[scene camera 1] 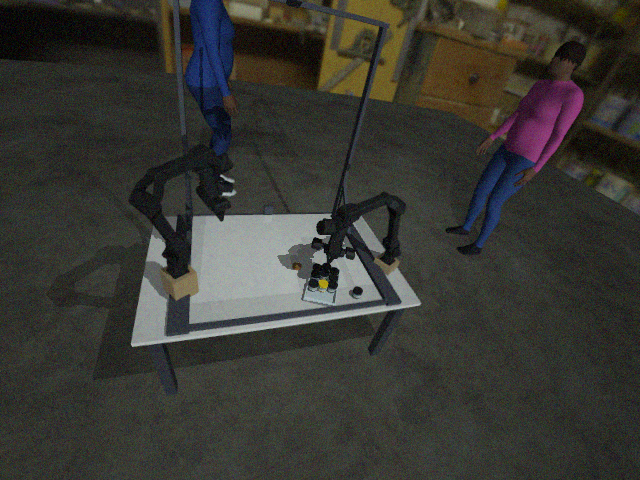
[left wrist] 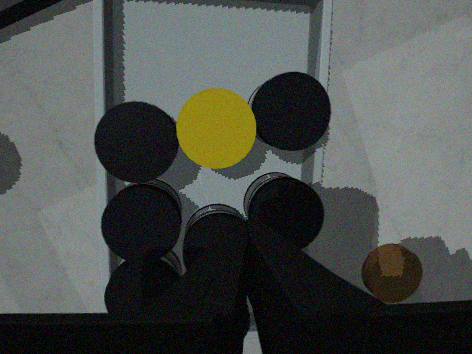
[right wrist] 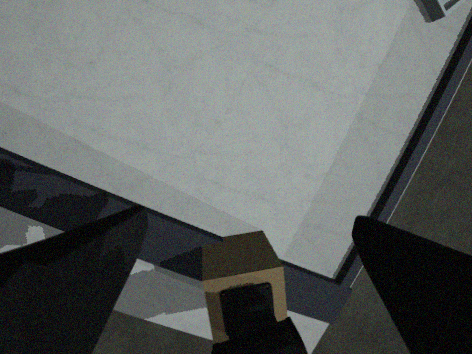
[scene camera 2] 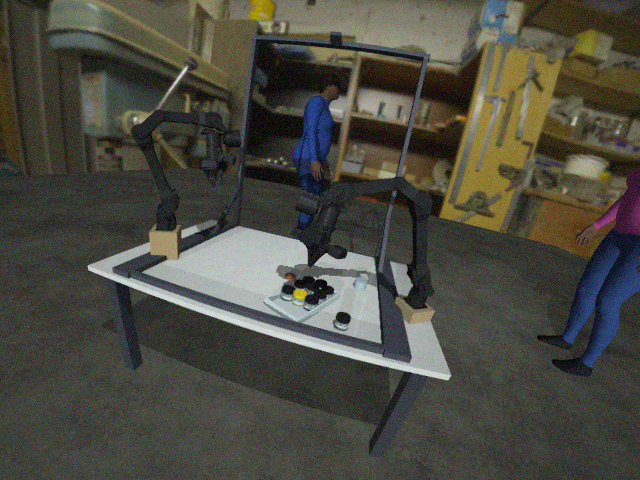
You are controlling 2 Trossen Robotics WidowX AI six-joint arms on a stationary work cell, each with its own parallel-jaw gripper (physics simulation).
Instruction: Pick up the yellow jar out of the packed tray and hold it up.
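Places are measured from the left arm's base along level axes (x ahead, y left, z up), in metres.
Where they show: left gripper, fingertip midpoint: (scene camera 1: 327, 264) (left wrist: 244, 232) (scene camera 2: 309, 266); right gripper, fingertip midpoint: (scene camera 1: 216, 216) (right wrist: 252, 221) (scene camera 2: 216, 186); left arm's base, origin of the base link: (scene camera 1: 387, 259) (scene camera 2: 415, 303); right arm's base, origin of the base link: (scene camera 1: 178, 270) (right wrist: 247, 308) (scene camera 2: 165, 228).
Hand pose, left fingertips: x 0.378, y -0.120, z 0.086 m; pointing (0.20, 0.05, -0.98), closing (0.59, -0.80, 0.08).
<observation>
Each offset is from my left fingertips to the centre of the thing.
The yellow jar @[dx +0.023, dy +0.020, dz -0.106 m] (scene camera 1: 323, 284) (scene camera 2: 299, 295) (left wrist: 216, 128) stands upright in the pale tray @[dx +0.000, dy +0.005, dz -0.133 m] (scene camera 1: 319, 298) (scene camera 2: 283, 308) (left wrist: 215, 45), in a row between two black-lidded jars. More black-lidded jars stand behind that row in the scene views. My left gripper (scene camera 1: 328, 260) (scene camera 2: 310, 263) (left wrist: 244, 232) is shut and empty, pointing down above the black-lidded jars, apart from the yellow jar. In the left wrist view its fingers partly cover some of those jars. My right gripper (scene camera 1: 222, 217) (scene camera 2: 214, 183) (right wrist: 252, 221) is open and empty, high up at the left of the scene views.
A loose black-lidded jar @[dx -0.078, dy +0.146, dz -0.110 m] (scene camera 1: 357, 292) (scene camera 2: 342, 320) stands right of the tray. A small orange-brown round object @[dx +0.013, dy -0.157, dz -0.125 m] (scene camera 1: 296, 266) (scene camera 2: 290, 276) (left wrist: 392, 273) lies beside the tray. A pale blue object @[dx -0.260, dy -0.074, dz -0.114 m] (scene camera 2: 360, 282) stands near the frame post on the right. Two people stand beyond the table.
</observation>
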